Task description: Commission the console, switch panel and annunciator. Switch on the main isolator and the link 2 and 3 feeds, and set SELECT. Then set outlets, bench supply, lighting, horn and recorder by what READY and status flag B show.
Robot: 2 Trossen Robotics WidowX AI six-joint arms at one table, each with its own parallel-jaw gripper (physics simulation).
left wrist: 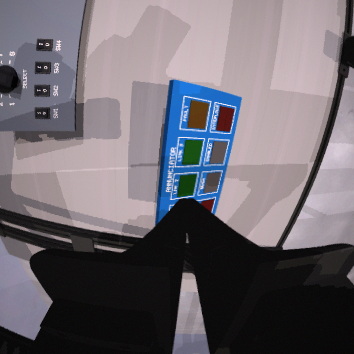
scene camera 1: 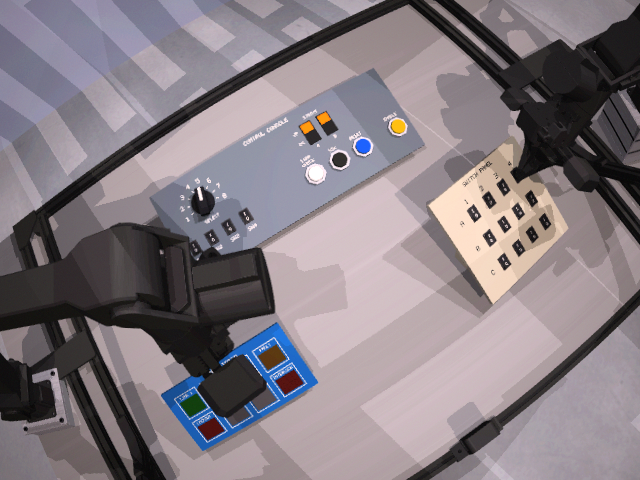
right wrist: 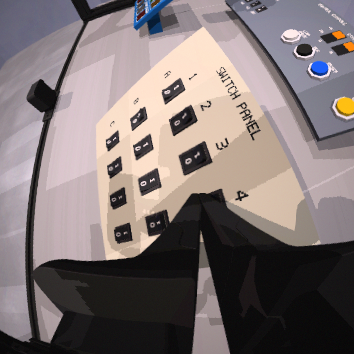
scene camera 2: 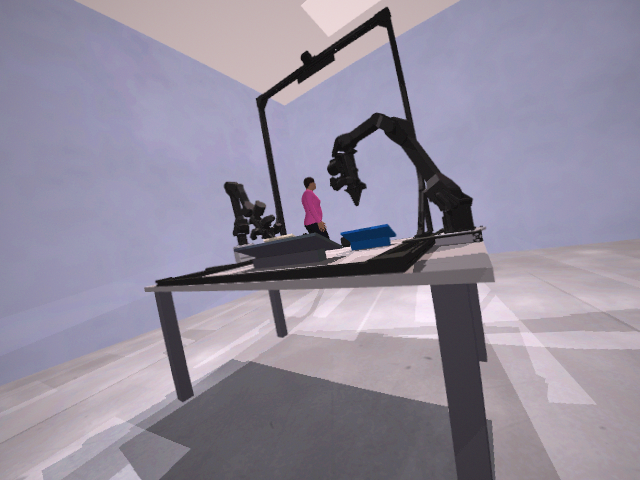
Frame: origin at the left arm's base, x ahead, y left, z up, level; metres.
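Where they show: left gripper, fingertip midpoint: (left wrist: 185,204) (scene camera 1: 212,352) (scene camera 2: 357,206); right gripper, fingertip midpoint: (scene camera 1: 517,178) (right wrist: 197,199); left arm's base at its link origin: (scene camera 1: 39,401) (scene camera 2: 460,230); right arm's base at its link origin: (scene camera 2: 243,245).
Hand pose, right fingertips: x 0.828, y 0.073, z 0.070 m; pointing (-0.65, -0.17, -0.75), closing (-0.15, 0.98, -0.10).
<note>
Each offset is from my right fingertips to the centre of the thing. "*": to the spot under its first point.
The grey control console @(* dx -0.338, dy +0.149, dz -0.030 m) (scene camera 1: 268,175) (left wrist: 30,20) (scene camera 2: 289,245) has its SELECT knob @(dx -0.442, dy +0.135, dz -0.014 m) (scene camera 1: 202,202) pointing at about 5. Status flags A @(* dx -0.260, dy +0.199, dz -0.016 m) (scene camera 1: 307,128) and B @(* dx -0.230, dy +0.207, dz -0.016 m) (scene camera 1: 324,118) both show orange in their upper halves. On the blue annunciator @(dx -0.472, dy -0.132, dz -0.063 m) (scene camera 1: 276,331) (left wrist: 172,131) (scene camera 2: 369,235), LINK 2 and LINK 3 look dull green, FAULT dull amber, INTERLOCK dark red, READY @(* dx -0.485, dy -0.175, dz -0.049 m) (left wrist: 211,183) and ENABLED grey. My left gripper (left wrist: 185,204) (scene camera 2: 356,203) is shut, empty, above the annunciator. My right gripper (scene camera 1: 517,178) (right wrist: 197,199) is shut, empty, at rocker A4 of the cream switch panel @(dx -0.045, dy -0.026, dz -0.052 m) (scene camera 1: 449,206) (right wrist: 270,150), partly hiding it.
The console carries white @(dx -0.271, dy +0.130, dz -0.038 m) (scene camera 1: 315,173), black @(dx -0.230, dy +0.140, dz -0.038 m) (scene camera 1: 339,159), blue @(dx -0.189, dy +0.150, dz -0.038 m) (scene camera 1: 362,146) and yellow @(dx -0.125, dy +0.166, dz -0.038 m) (scene camera 1: 397,126) buttons. The left arm covers the console's lower left corner in scene camera 1. A black frame (scene camera 2: 268,155) stands over the table. A person in pink (scene camera 2: 311,207) stands behind it.
</note>
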